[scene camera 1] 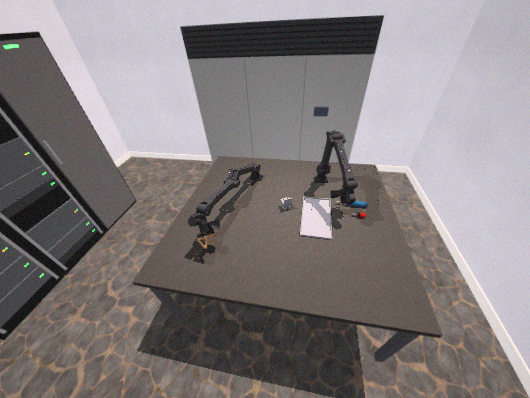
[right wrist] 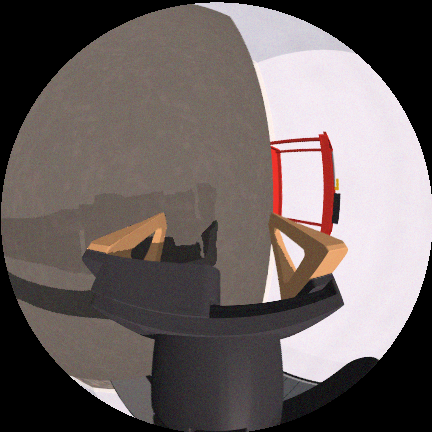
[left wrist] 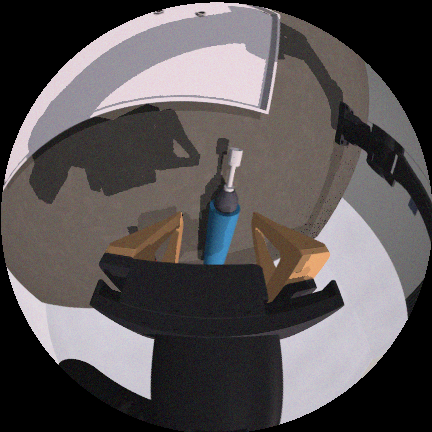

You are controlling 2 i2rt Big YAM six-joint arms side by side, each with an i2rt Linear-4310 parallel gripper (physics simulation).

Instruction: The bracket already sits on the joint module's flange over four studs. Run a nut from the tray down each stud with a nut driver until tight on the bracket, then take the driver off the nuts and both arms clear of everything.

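Seen in the pictures: left gripper, fingertip midpoint: (scene camera 1: 343,200) (left wrist: 216,217); right gripper, fingertip midpoint: (scene camera 1: 209,246) (right wrist: 217,218); left arm's base, origin of the base link: (scene camera 1: 320,180) (left wrist: 342,123); right arm's base, origin of the base link: (scene camera 1: 255,177).
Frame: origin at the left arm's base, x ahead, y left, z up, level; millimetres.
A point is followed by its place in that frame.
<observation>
A blue-handled nut driver (scene camera 1: 358,204) {x 382, y 223, z 29 mm} (left wrist: 222,232) {x 362, y 168, z 40 mm} lies on the table with its pale socket toward the tray. My left gripper (left wrist: 216,217) {x 381, y 101, z 70 mm} is open, its fingertips on either side of the blue handle as seen from above; the height gap is hard to tell. A shorter red driver (scene camera 1: 362,215) {x 502, y 215, z 27 mm} lies nearby. The white tray (scene camera 1: 315,231) {x 628, y -156, z 4 mm} (left wrist: 200,75) {x 363, y -23, z 4 mm} holds small nuts; two of them (left wrist: 200,14) (left wrist: 158,11) show at the left wrist view's top edge. The joint module with its bracket (scene camera 1: 286,202) {x 394, y -350, z 80 mm} is small; studs cannot be made out. My right gripper (scene camera 1: 202,242) {x 810, y -868, z 89 mm} (right wrist: 217,218) {x 810, y -868, z 89 mm} is open and empty.
The dark table (scene camera 1: 260,260) {x 857, y -546, z 0 mm} carries both arms. The right arm stretches over its left part, away from tray and drivers. A red frame (right wrist: 327,190) stands beyond the table edge in the right wrist view. A server rack (scene camera 1: 75,120) stands at the far left.
</observation>
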